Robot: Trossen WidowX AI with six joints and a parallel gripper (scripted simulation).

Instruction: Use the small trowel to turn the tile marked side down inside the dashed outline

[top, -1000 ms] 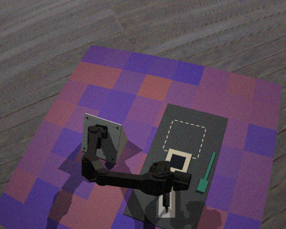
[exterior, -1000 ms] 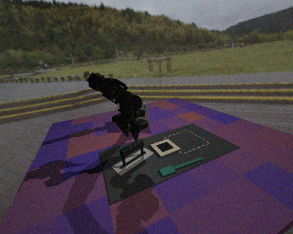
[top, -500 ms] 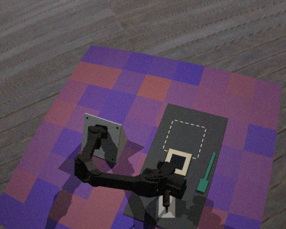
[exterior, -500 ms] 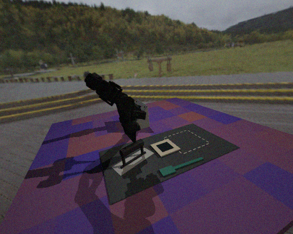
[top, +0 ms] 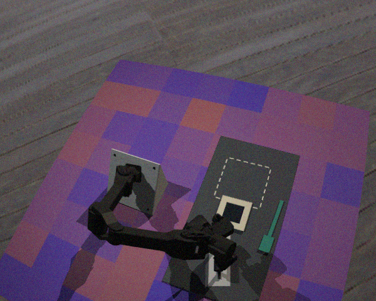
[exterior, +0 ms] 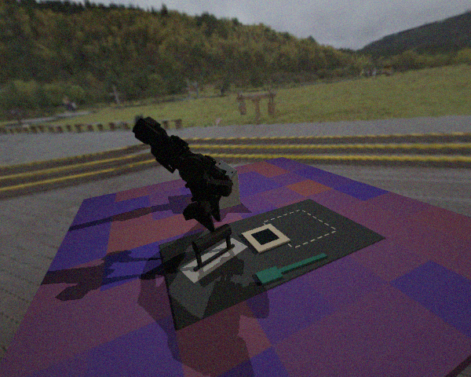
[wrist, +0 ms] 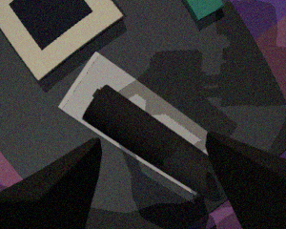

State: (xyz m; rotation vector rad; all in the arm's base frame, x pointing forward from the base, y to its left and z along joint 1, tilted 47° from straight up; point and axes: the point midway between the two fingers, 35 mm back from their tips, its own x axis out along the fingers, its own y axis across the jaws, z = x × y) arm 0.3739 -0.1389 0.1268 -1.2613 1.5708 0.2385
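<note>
My gripper tip is now 16 cm to the right of the tan square tile and 10 cm above it. From my gripper tip the other things lie so: dark mat (16 cm to the left, 12 cm below, 2 cm ahead); then green trowel (16 cm ahead, 13 cm to the left, 10 cm below).
</note>
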